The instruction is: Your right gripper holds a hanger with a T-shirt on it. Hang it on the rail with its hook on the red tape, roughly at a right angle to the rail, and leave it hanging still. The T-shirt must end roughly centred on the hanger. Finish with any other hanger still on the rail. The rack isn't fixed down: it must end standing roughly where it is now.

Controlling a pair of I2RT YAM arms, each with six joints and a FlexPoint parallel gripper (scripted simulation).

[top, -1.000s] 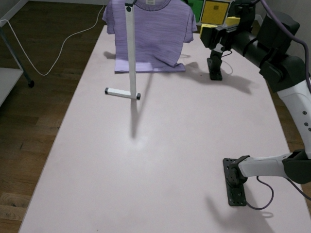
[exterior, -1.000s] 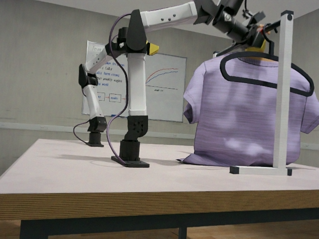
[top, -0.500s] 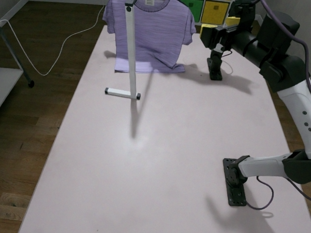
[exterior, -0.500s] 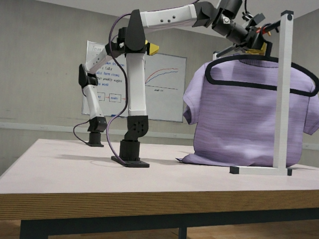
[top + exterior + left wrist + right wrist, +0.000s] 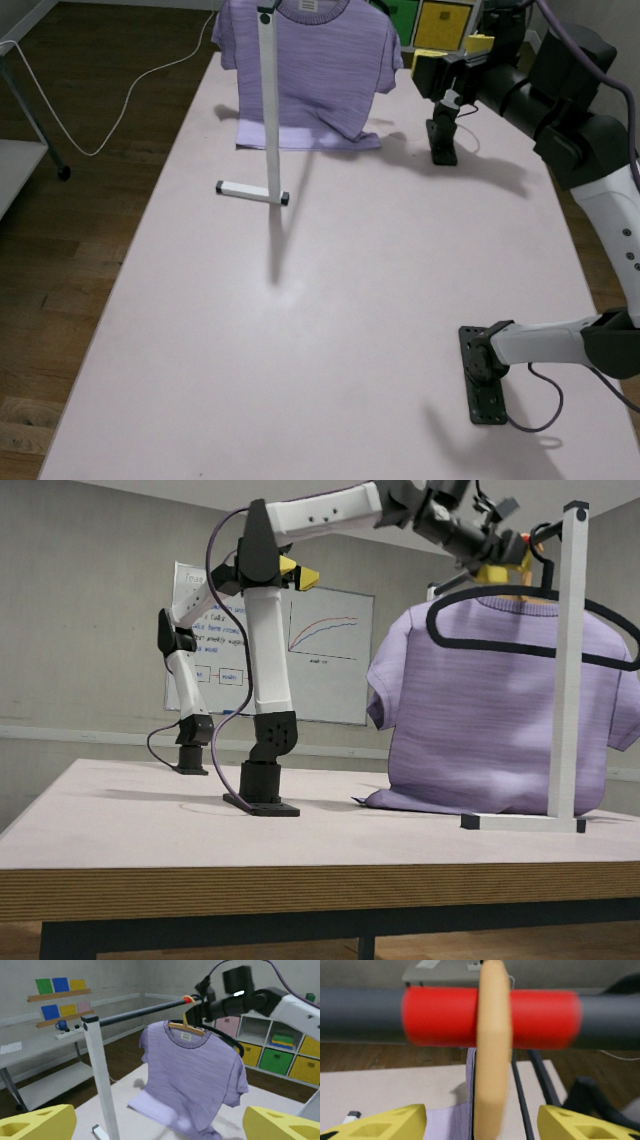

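My right hand is 1 cm short of the black hanger, 7 cm to the left of it and 5 cm above it.
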